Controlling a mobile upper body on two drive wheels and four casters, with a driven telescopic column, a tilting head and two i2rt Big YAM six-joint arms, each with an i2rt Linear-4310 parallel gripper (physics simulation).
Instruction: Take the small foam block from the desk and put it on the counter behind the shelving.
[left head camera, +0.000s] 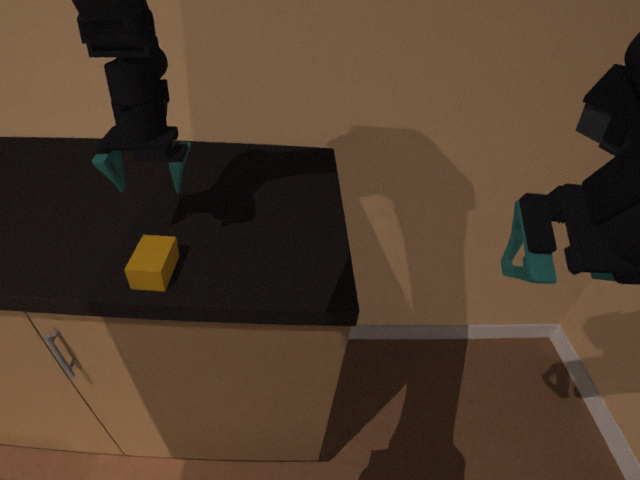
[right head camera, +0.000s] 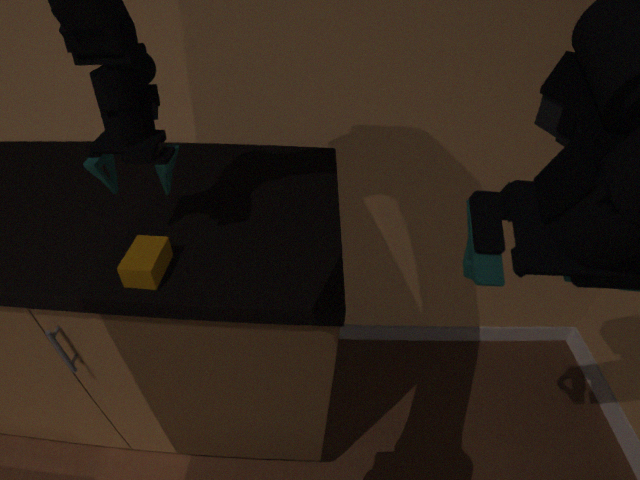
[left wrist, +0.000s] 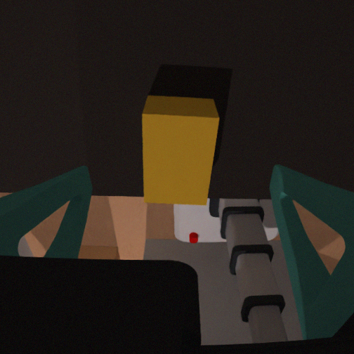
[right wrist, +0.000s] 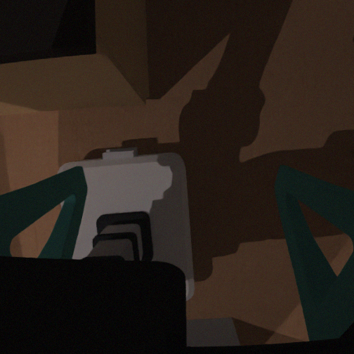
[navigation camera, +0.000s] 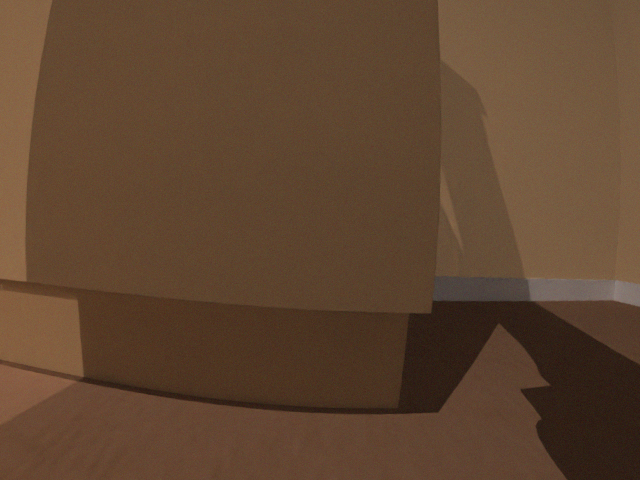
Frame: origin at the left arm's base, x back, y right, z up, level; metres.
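Where they show: left gripper, fingertip midpoint: (left head camera: 150, 191) (right head camera: 142, 192); right gripper, fingertip midpoint: (left head camera: 548, 270) (right head camera: 516, 271).
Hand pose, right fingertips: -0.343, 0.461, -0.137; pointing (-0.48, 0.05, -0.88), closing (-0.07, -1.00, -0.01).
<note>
Things, the pixels of their top centre, and the offset from my right fingertips, as dx, dy, dz. "spot": a spot on its surface instead. Level surfaces: height alone.
- yellow foam block, top centre: (left head camera: 151, 252) (right head camera: 143, 252) -0.257, -0.464, -0.215
- dark counter top, surface height: dz -0.259
- metal handle, surface spot: (right head camera: 62, 352) spot: -0.182, -0.669, -0.425
The yellow foam block (left head camera: 150, 263) (right head camera: 144, 262) (left wrist: 179, 155) lies on the dark counter top (left head camera: 279, 248) (right head camera: 273, 248), near its front edge. My left gripper (left head camera: 150, 191) (right head camera: 141, 193) (left wrist: 180, 175) is open and empty. It is above the counter, behind the block and apart from it in the head views. In the left wrist view the block shows ahead, between the lines of the two fingertips. My right gripper (right wrist: 180, 176) is open and empty. It hangs to the right of the counter, in front of the wall. The desk and the shelving do not show.
The counter stands on a cabinet (left head camera: 222, 387) (right head camera: 227, 387) (navigation camera: 232, 155) with a metal handle (left head camera: 61, 354) (right head camera: 62, 352). A wall (left head camera: 268, 67) rises behind it. A white baseboard (left head camera: 506, 331) (navigation camera: 480, 289) runs along the wall to a corner at the right. The robot's base (right wrist: 125, 185) shows below the right gripper.
</note>
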